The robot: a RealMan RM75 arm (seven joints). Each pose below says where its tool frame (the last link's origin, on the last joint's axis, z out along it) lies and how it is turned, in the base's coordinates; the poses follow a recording.
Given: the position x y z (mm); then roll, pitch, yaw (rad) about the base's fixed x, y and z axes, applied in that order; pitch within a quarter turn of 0, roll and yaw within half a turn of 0.
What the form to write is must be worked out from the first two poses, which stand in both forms.
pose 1, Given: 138, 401, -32, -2.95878, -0.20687, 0.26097
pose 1, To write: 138, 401, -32, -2.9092, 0.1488, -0.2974
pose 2, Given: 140, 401, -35, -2.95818, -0.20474, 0.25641
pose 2, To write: 140, 401, -35, -2.9099, 0.1476, -0.2925
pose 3, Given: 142, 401, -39, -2.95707, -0.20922, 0.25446
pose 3, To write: 142, 401, -39, -2.9078, 0.1520, -0.2918
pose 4, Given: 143, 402, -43, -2.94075, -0.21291, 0.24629
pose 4, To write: 143, 402, -43, -2.8922, 0.1528, -0.2870
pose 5, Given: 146, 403, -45, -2.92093, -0.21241, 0.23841
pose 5, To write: 146, 403, -45, -2.8742, 0.1487, -0.2821
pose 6, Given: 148, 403, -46, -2.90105, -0.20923, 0.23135
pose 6, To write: 148, 403, -46, -2.8568, 0.1422, -0.2772
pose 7, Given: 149, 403, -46, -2.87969, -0.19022, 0.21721
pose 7, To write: 149, 403, -46, -2.8428, 0.1228, -0.2609
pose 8, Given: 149, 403, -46, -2.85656, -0.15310, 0.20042
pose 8, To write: 149, 403, -46, -2.8307, 0.0876, -0.2362
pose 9, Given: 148, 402, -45, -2.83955, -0.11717, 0.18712
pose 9, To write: 148, 402, -45, -2.8227, 0.0544, -0.2137
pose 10, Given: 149, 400, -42, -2.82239, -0.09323, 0.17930
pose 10, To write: 149, 400, -42, -2.8109, 0.0310, -0.1995
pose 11, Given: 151, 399, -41, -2.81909, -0.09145, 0.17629
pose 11, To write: 151, 399, -41, -2.8081, 0.0297, -0.1962
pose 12, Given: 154, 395, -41, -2.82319, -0.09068, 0.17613
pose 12, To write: 154, 395, -41, -2.8123, 0.0298, -0.1957
